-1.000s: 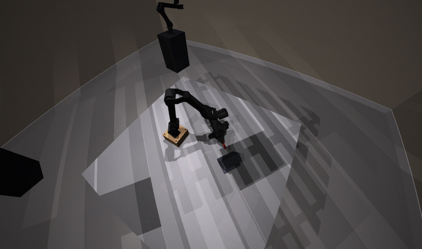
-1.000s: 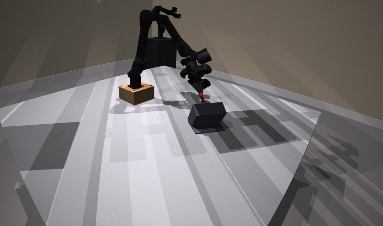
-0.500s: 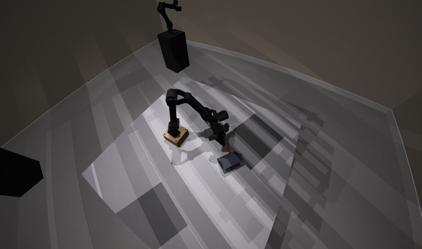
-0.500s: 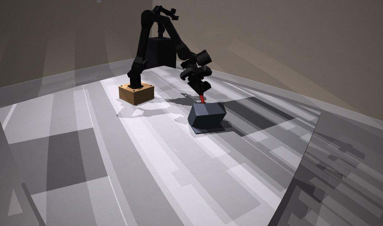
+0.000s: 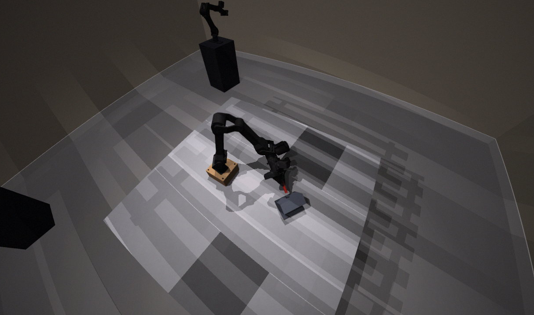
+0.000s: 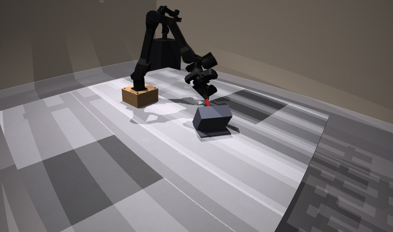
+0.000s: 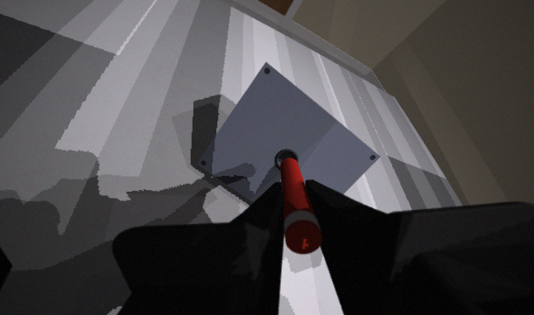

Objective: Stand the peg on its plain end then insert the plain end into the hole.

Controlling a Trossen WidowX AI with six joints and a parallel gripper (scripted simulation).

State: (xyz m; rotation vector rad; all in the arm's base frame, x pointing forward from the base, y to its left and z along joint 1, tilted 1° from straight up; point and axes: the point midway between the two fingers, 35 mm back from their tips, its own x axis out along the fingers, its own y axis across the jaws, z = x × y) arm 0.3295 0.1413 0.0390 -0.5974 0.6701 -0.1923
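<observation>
The dark grey sloped panel lies 70 mm ahead of my gripper tip, 40 mm to the right of it and 50 mm below it. Also, from my gripper tip: red peg 10 mm behind, 10 mm above.
</observation>
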